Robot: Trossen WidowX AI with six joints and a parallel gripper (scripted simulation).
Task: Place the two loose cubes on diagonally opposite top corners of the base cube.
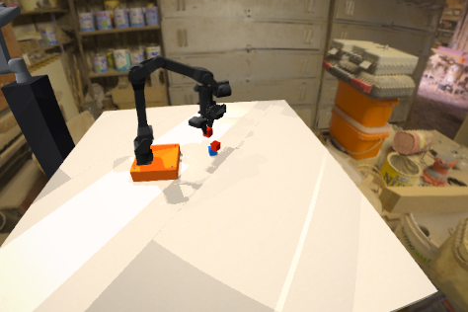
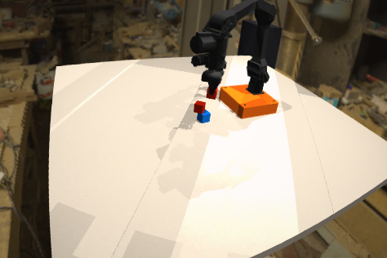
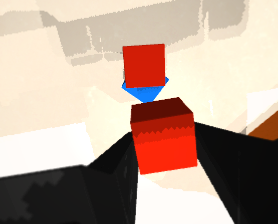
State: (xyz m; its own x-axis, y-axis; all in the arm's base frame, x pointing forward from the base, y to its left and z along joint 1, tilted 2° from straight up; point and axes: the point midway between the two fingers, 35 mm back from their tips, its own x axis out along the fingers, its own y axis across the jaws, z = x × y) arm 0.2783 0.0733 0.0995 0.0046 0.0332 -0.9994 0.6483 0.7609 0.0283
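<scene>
Right now the blue cube is 100 mm below my gripper tip, 20 mm ahead of it and 10 mm to the right of it.
</scene>
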